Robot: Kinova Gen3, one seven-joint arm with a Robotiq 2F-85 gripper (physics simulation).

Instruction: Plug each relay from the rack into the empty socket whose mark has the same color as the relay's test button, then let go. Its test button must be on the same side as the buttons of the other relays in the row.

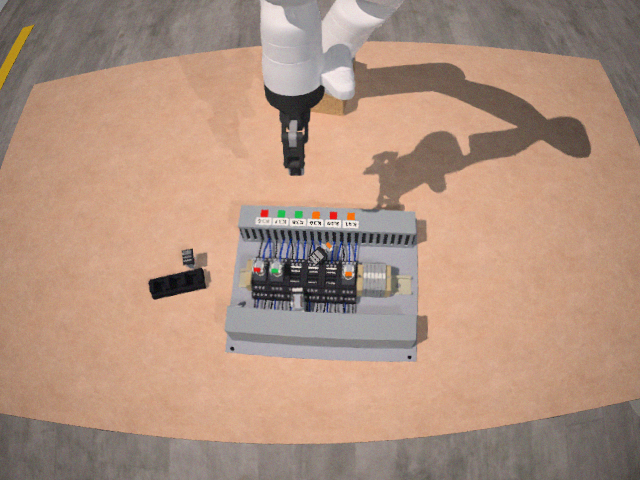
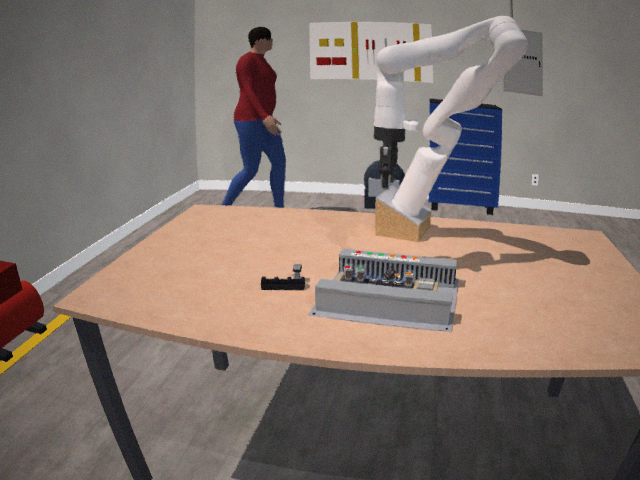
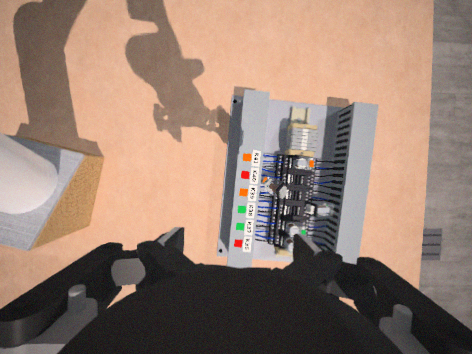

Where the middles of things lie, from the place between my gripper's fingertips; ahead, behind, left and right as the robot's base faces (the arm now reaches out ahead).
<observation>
I see my gripper 240 mm above the panel [image 1: 404, 261], 120 mm short of it and 10 mm to the right of it. Round my hand: black rack [image 1: 192, 280] 250 mm to the right, 230 mm below, 80 mm ahead.
</observation>
